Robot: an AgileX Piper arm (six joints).
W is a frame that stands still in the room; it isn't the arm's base.
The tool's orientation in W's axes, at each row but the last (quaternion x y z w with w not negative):
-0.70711 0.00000 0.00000 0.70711
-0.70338 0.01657 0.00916 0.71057
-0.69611 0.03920 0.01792 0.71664
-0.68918 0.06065 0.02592 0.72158
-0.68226 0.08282 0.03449 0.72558
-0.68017 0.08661 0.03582 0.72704
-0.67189 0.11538 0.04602 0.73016
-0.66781 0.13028 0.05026 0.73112
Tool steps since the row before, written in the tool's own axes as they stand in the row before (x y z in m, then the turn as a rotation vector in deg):
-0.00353 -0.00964 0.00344 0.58 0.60 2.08
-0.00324 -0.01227 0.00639 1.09 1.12 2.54
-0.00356 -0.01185 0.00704 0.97 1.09 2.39
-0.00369 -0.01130 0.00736 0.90 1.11 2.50
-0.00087 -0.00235 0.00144 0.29 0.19 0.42
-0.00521 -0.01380 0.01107 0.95 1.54 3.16
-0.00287 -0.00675 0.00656 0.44 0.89 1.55
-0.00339 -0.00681 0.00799 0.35 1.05 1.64
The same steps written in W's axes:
-0.00353 0.00344 0.00964 0.58 2.08 -0.60
-0.00272 0.00630 0.01244 1.08 2.54 -1.13
-0.00238 0.00678 0.01229 0.95 2.39 -1.10
-0.00191 0.00696 0.01197 0.89 2.51 -1.10
-0.00037 0.00133 0.00254 0.29 0.41 -0.21
-0.00192 0.01036 0.01513 0.92 3.19 -1.49
-0.00058 0.00613 0.00767 0.39 1.58 -0.86
-0.00059 0.00755 0.00803 0.28 1.70 -0.98

